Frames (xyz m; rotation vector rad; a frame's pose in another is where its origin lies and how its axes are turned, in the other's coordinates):
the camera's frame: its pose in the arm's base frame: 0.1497 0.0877 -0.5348 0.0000 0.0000 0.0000
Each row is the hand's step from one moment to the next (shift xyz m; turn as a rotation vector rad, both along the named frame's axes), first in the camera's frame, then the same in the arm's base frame.
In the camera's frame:
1: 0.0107 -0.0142 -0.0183 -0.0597 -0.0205 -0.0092
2: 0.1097 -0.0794 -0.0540 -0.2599 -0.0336 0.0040
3: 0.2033 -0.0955 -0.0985 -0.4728 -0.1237 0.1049
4: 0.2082 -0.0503 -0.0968 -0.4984 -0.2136 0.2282
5: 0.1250 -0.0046 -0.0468 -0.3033 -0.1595 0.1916
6: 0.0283 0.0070 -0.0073 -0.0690 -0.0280 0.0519
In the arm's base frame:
1: 0.0107 -0.0142 -0.0183 -0.0597 -0.0205 -0.0092
2: 0.1097 -0.0794 -0.0540 -0.2599 -0.0336 0.0040
3: 0.2033 -0.0955 -0.0985 -0.4728 -0.1237 0.1049
4: 0.2082 -0.0503 -0.0968 -0.4984 -0.2136 0.2282
5: 0.1250 -0.0046 -0.0468 -0.3033 -0.1595 0.1916
6: 0.0283 0.0070 -0.0073 -0.0690 -0.0280 0.0519

